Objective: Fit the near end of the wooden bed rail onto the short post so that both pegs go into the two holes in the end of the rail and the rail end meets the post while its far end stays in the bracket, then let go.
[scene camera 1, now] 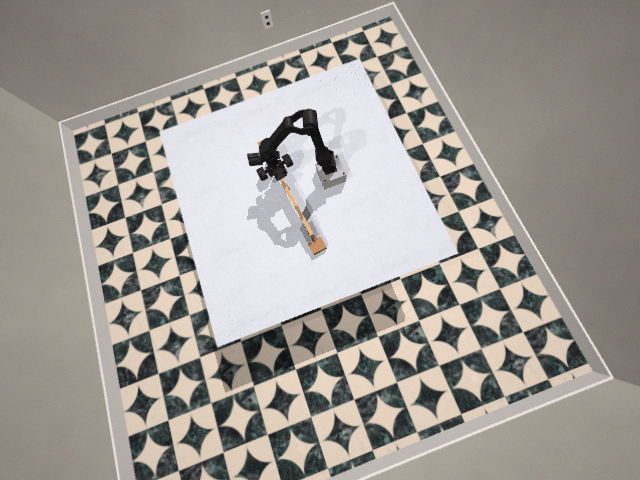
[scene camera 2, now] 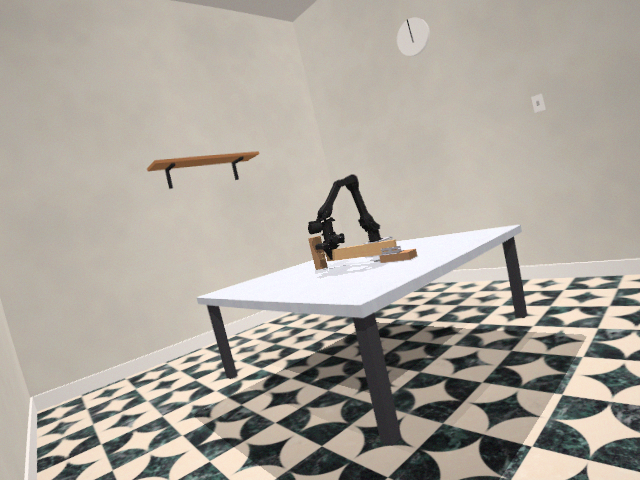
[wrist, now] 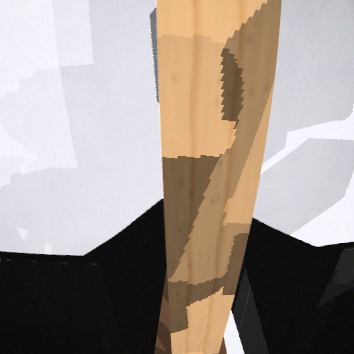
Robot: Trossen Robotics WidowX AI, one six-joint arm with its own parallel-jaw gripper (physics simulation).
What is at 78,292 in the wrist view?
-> The gripper.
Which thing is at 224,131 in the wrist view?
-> A wooden bed rail.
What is the gripper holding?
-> A wooden bed rail.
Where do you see a wooden bed rail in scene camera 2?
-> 372,249
